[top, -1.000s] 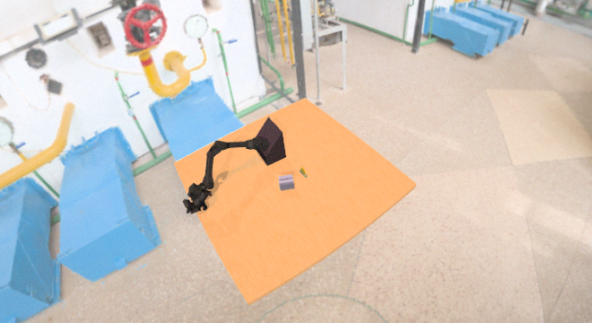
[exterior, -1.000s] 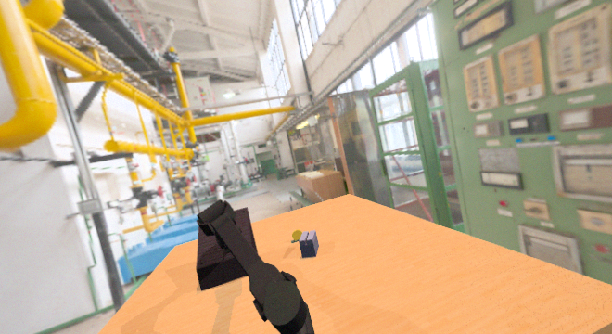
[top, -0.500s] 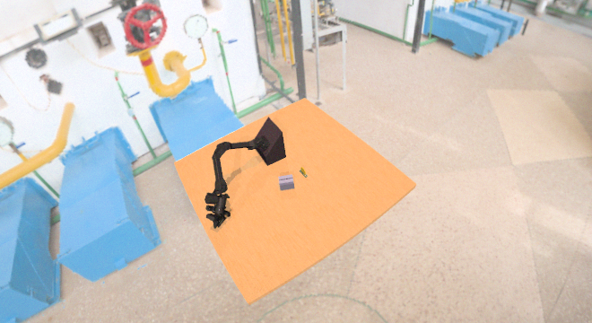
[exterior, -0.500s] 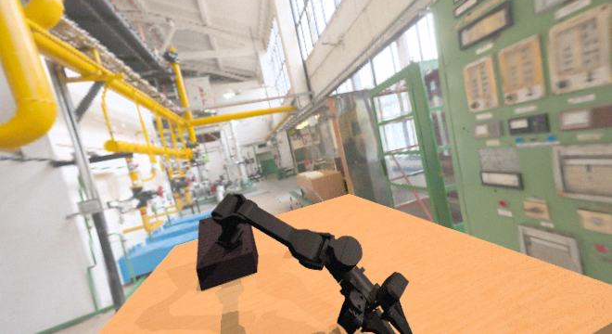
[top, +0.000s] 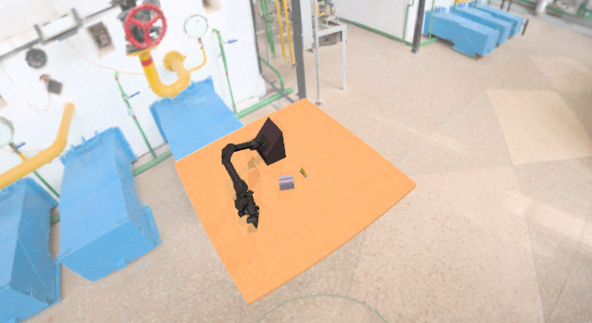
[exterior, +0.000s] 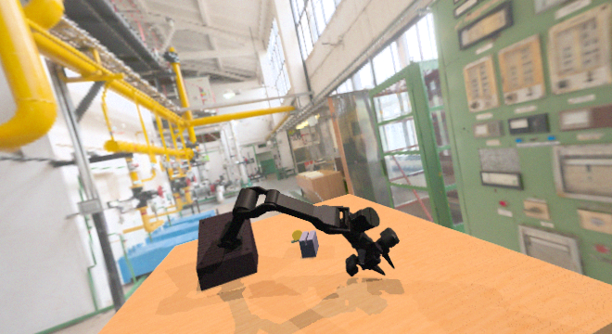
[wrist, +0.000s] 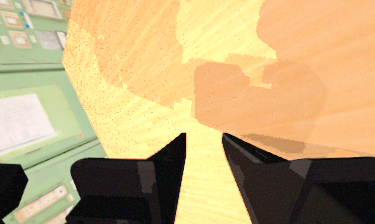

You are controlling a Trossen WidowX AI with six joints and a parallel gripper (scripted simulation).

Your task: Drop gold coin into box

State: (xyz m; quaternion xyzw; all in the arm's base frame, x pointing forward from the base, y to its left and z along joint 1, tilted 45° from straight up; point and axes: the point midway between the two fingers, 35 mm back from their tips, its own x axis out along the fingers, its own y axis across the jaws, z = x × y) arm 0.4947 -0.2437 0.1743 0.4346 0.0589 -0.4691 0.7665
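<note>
Right now the gold coin is 44 cm to the left of my gripper tip and 24 cm behind it.
</note>
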